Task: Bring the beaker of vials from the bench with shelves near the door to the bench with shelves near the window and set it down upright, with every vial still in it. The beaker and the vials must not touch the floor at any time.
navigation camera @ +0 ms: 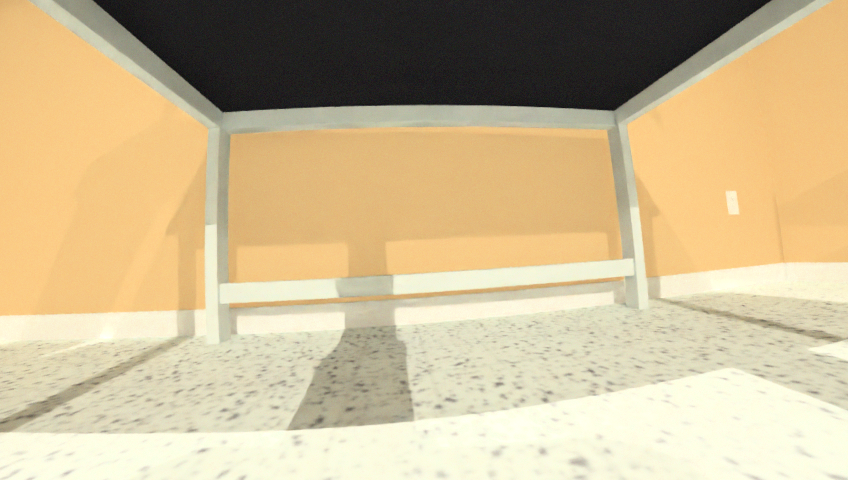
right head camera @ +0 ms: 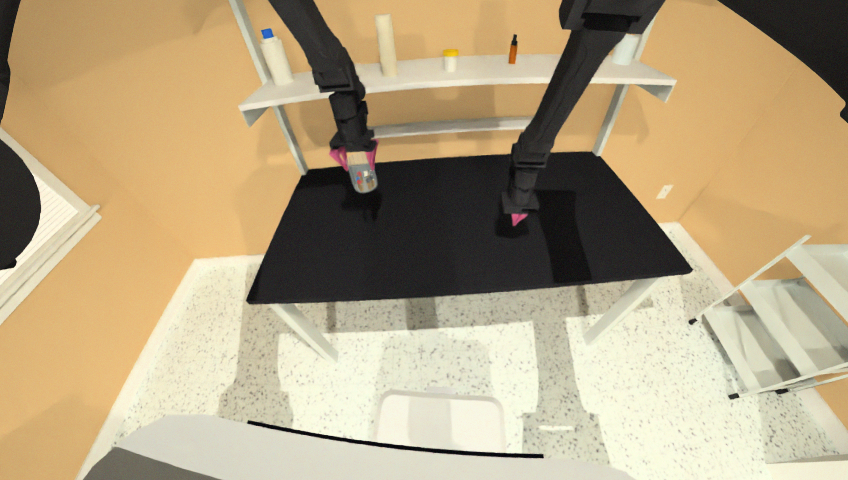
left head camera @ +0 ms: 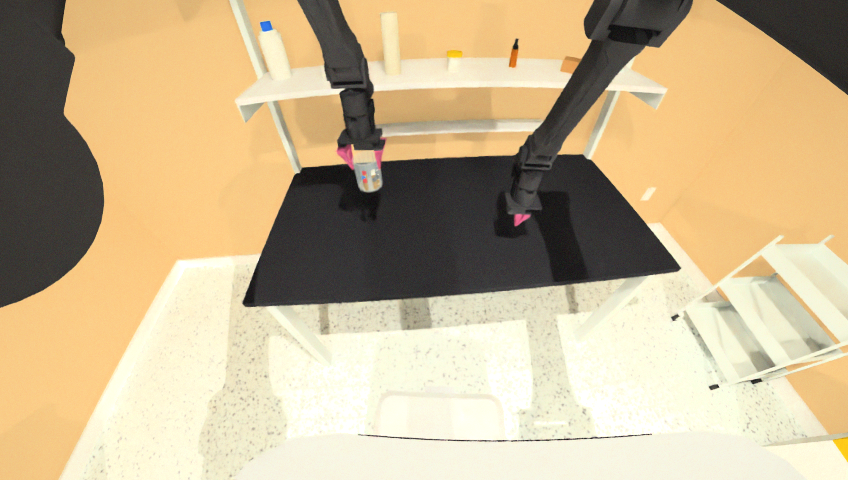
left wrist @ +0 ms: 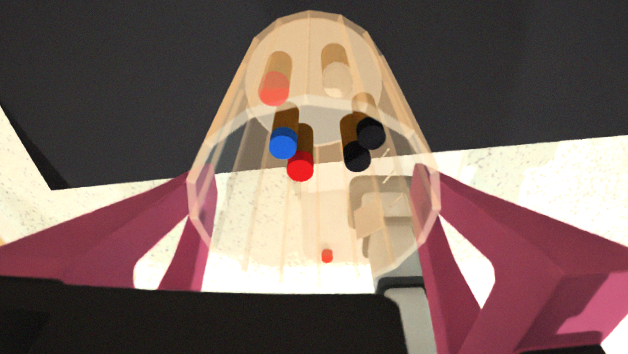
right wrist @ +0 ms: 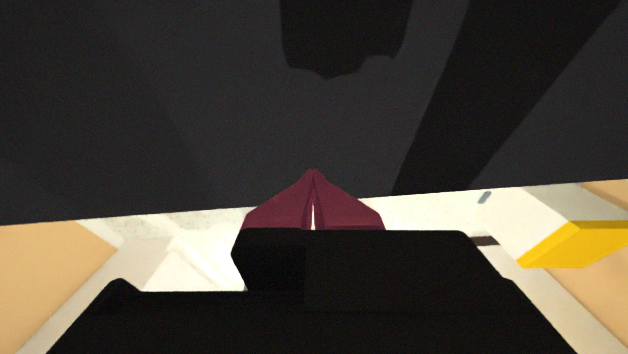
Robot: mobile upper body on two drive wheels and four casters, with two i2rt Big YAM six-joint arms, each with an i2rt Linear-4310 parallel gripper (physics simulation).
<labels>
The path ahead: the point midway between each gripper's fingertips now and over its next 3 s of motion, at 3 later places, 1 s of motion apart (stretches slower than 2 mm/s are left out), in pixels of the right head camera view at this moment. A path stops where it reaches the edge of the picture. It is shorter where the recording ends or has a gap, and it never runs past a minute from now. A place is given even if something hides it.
My left gripper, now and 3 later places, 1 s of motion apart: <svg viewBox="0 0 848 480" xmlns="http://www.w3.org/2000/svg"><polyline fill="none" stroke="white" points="360,169 374,189 378,230 376,230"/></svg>
My right gripper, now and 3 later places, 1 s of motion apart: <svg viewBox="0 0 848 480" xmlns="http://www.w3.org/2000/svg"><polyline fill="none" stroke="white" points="513,224 506,242 506,240 533,75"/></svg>
</labels>
